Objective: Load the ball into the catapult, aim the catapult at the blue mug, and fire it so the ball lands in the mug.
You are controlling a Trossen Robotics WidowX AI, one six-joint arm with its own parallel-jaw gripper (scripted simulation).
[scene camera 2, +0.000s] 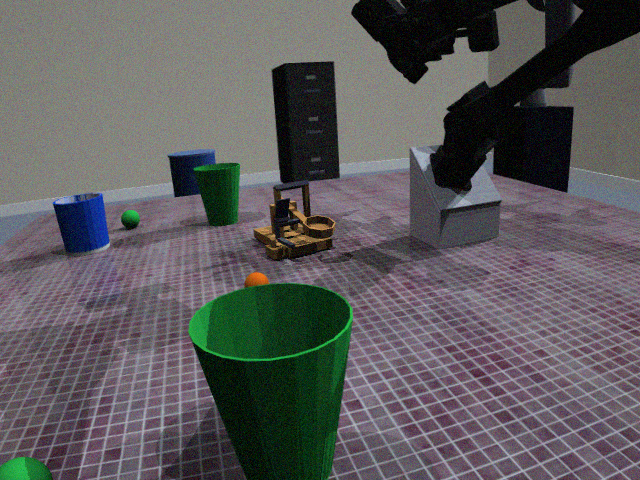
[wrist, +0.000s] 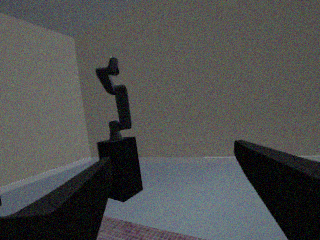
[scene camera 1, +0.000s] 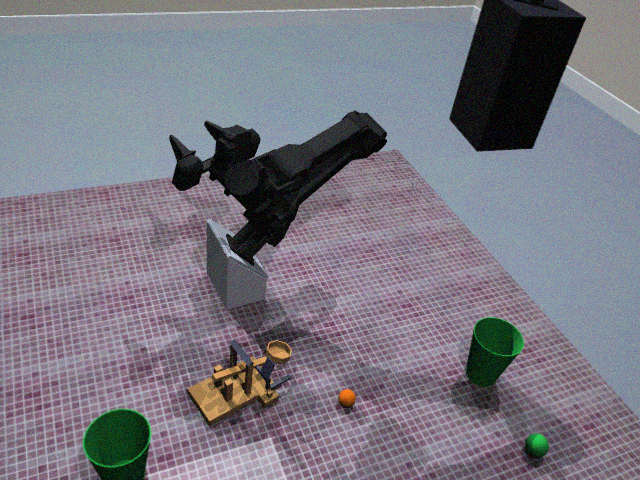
Scene:
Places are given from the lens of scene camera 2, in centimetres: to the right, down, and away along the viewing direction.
wooden catapult [scene camera 2: 284, 237]: -6, 0, 74
blue mug [scene camera 2: 81, 218]: -43, -4, 75
The marked spots on the wooden catapult and the blue mug are 37 cm apart.

